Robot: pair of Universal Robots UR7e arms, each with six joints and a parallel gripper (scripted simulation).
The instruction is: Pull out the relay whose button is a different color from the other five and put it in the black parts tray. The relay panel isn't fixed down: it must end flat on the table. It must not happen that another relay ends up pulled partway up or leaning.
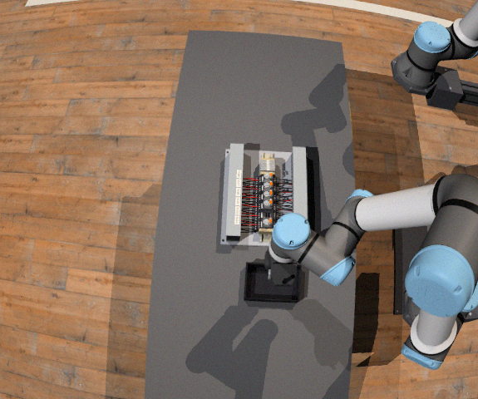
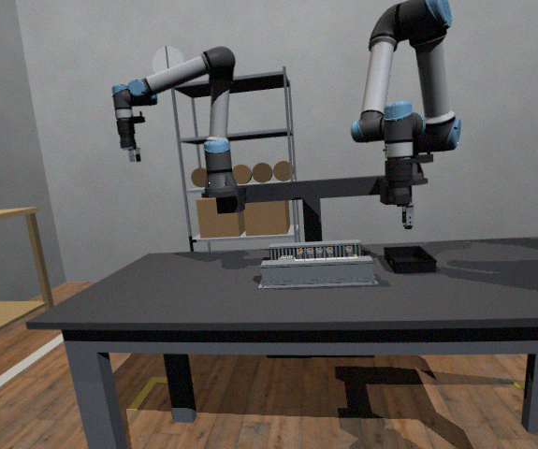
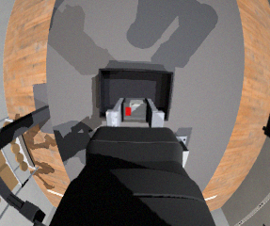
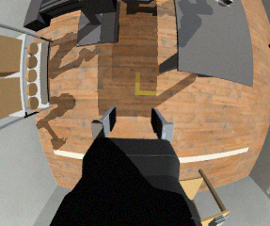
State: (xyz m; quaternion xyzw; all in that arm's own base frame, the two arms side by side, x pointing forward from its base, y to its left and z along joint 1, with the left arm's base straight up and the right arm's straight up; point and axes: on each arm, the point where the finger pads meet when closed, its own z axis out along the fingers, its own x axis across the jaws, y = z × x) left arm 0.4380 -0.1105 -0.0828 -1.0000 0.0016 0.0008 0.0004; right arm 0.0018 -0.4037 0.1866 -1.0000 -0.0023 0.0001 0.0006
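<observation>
Now: left hand 1 cm above the red-button relay. Also, from my left hand: relay panel (4 cm ahead, 28 cm to the right, 11 cm below); black parts tray (13 cm below); orange-button relay (4 cm ahead, 17 cm to the right, 10 cm below).
</observation>
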